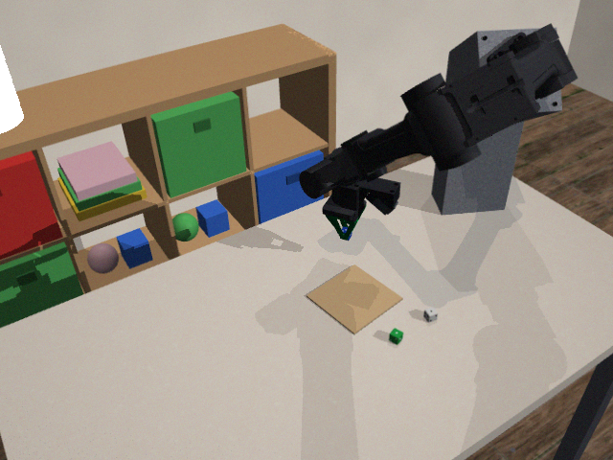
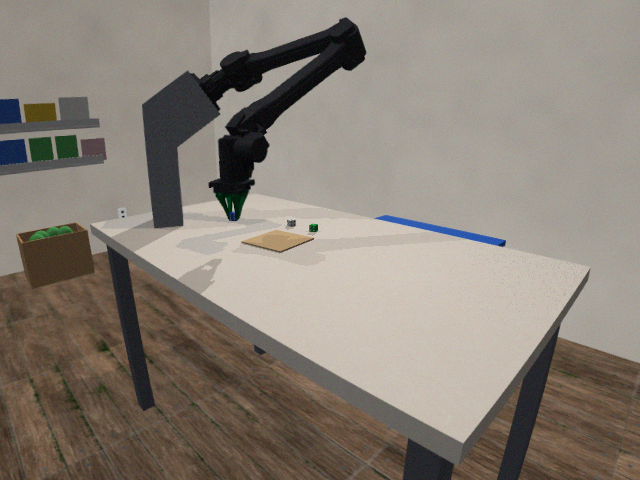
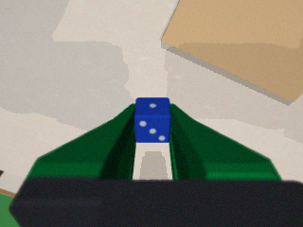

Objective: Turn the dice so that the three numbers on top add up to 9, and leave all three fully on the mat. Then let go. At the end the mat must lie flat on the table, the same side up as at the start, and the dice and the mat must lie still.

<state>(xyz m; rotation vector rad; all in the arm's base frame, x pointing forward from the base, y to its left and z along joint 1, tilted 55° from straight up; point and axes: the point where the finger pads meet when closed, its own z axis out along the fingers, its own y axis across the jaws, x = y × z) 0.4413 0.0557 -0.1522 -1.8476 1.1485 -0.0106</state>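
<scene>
Right now the tan mat is 40 mm ahead of my hand, 110 mm to the left of it and 80 mm below it. From my hand the other things lie so: green die: 30 mm ahead, 240 mm to the left, 70 mm below; then blue die: right at my hand; then white die: 60 mm behind, 230 mm to the left, 70 mm below.
</scene>
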